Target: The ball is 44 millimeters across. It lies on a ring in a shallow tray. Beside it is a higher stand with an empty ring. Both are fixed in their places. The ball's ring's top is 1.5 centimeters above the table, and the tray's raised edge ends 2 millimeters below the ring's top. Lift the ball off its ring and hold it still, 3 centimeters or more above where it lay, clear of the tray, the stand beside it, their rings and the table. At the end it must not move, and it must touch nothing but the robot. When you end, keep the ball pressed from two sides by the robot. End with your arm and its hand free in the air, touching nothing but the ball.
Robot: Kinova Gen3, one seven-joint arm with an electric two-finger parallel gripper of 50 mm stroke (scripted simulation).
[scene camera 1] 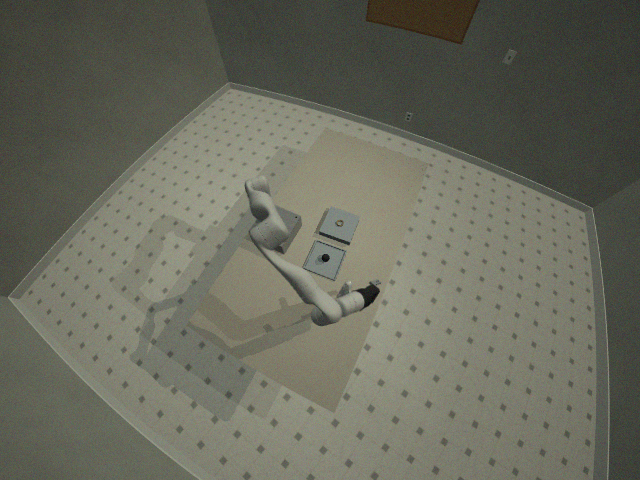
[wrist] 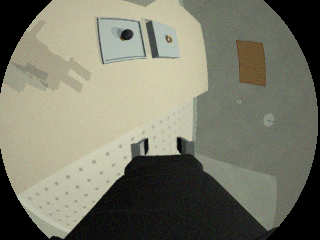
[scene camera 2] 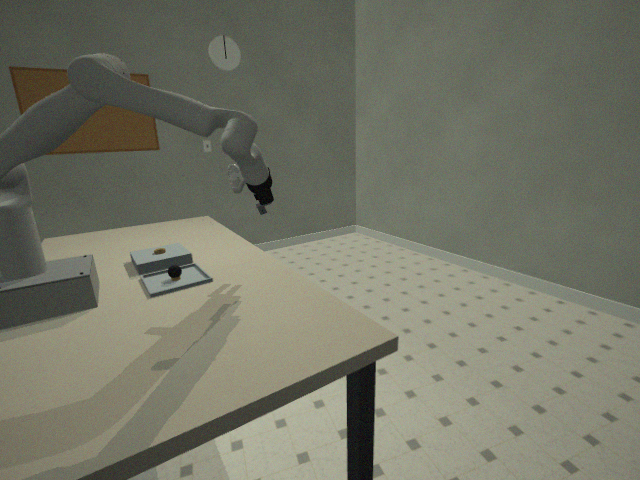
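On a grey stand, [wrist: 162,45] is the same spot as [scene camera 1: 343,233].
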